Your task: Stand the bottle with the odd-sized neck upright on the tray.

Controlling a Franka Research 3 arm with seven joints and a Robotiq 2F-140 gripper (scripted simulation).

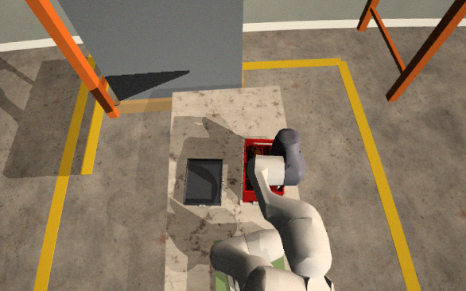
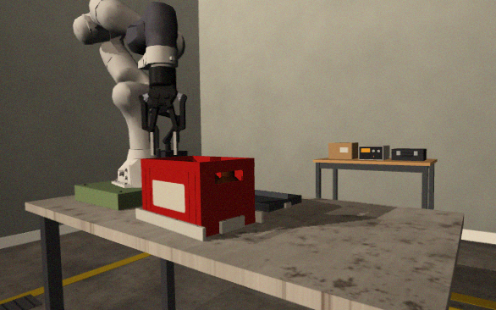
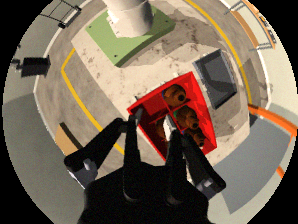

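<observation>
Right now my hand is 90 mm short of the brown bottle, 10 mm to the left of it and 130 mm above it. From my hand the other things lie so: dark tray 80 mm ahead, 330 mm to the left, 200 mm below; red crate 90 mm ahead, 30 mm to the left, 130 mm below.
</observation>
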